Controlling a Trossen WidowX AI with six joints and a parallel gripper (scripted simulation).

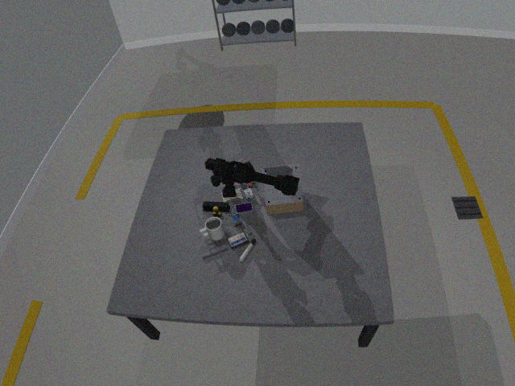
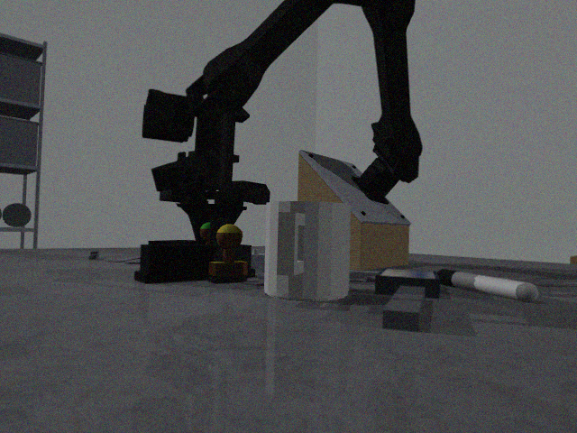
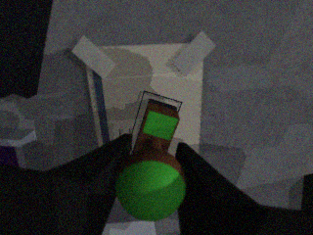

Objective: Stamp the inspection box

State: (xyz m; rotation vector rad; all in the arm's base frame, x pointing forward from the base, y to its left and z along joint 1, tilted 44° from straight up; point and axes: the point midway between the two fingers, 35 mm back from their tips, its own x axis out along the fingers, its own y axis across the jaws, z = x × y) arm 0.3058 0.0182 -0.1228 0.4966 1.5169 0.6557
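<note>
Right now the green-knobbed stamp is right at my gripper tip. Also, from my gripper tip: red-knobbed stamp: 100 mm behind, 60 mm to the right, 10 mm below; then cream card: 10 mm to the left, 30 mm below; then black block: 80 mm ahead, 90 mm to the left, 10 mm below.
</note>
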